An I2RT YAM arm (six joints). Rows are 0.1 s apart.
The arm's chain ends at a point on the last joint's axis. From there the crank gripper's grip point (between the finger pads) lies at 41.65 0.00 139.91 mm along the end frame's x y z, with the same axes.
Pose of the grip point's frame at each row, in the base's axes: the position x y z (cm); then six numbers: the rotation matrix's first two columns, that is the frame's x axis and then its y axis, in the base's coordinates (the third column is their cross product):
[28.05, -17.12, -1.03, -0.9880, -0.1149, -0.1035, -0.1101, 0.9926, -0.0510]
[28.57, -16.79, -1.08, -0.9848, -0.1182, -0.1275, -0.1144, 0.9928, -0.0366]
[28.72, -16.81, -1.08, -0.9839, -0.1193, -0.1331, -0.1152, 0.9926, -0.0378]
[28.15, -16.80, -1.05, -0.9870, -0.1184, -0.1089, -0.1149, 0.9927, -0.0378]
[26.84, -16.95, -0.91, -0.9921, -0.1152, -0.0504, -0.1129, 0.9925, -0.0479]
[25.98, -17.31, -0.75, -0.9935, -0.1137, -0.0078, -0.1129, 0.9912, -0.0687]
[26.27, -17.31, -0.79, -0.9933, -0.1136, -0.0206, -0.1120, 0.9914, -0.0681]
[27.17, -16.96, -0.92, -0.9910, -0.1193, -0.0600, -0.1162, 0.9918, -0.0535]
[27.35, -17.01, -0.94, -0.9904, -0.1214, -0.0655, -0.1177, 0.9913, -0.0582]
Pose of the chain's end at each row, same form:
[30.65, -16.10, 13.30, -0.9880, -0.1149, -0.1035, -0.1101, 0.9926, -0.0510]
[30.84, -16.00, 13.32, -0.9848, -0.1182, -0.1275, -0.1144, 0.9928, -0.0366]
[30.91, -16.01, 13.33, -0.9839, -0.1193, -0.1331, -0.1152, 0.9926, -0.0378]
[30.69, -15.96, 13.30, -0.9870, -0.1184, -0.1089, -0.1149, 0.9927, -0.0378]
[30.20, -15.88, 13.26, -0.9921, -0.1152, -0.0504, -0.1129, 0.9925, -0.0479]
[29.90, -15.89, 13.24, -0.9935, -0.1137, -0.0078, -0.1129, 0.9912, -0.0687]
[30.01, -15.92, 13.25, -0.9933, -0.1136, -0.0206, -0.1120, 0.9914, -0.0681]
[30.38, -15.82, 13.28, -0.9910, -0.1193, -0.0600, -0.1162, 0.9918, -0.0535]
[30.47, -15.81, 13.27, -0.9904, -0.1214, -0.0655, -0.1177, 0.9913, -0.0582]

